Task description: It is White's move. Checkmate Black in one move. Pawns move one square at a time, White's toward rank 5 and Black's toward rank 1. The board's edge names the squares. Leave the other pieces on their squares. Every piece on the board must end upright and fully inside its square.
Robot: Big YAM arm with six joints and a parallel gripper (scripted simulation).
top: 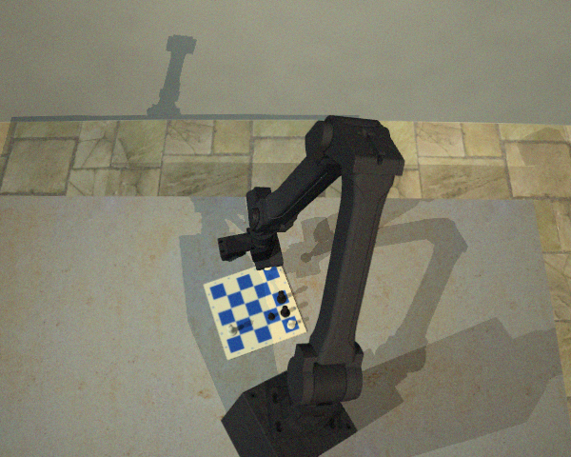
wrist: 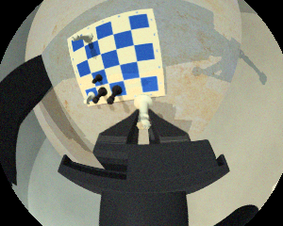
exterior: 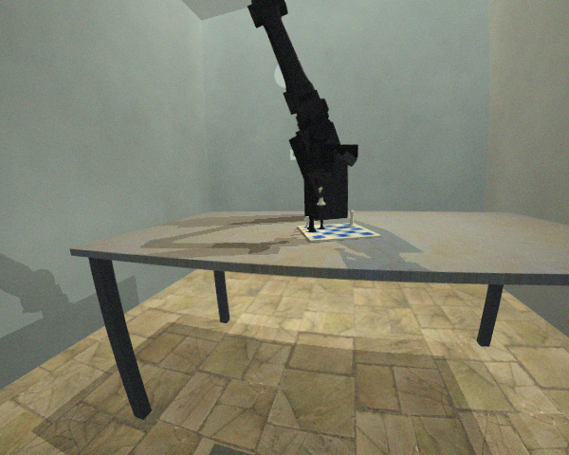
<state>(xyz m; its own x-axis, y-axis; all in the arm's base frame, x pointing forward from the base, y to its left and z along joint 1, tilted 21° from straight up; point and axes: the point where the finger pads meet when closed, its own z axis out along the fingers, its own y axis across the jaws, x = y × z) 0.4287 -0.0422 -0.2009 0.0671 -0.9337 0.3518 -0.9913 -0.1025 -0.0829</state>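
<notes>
My hand is 130 mm above the chessboard, 80 mm past it and 50 mm to the right of it.
</notes>
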